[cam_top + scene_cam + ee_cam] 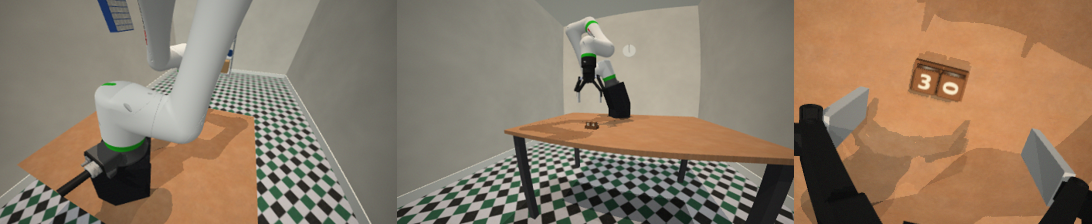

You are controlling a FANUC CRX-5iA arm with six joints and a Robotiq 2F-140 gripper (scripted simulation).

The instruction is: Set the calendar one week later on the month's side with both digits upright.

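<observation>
My gripper is now 14 cm above the brown cube. From my hand the other things lie so: brown calendar tray (16 cm below, 2 cm to the left).
</observation>
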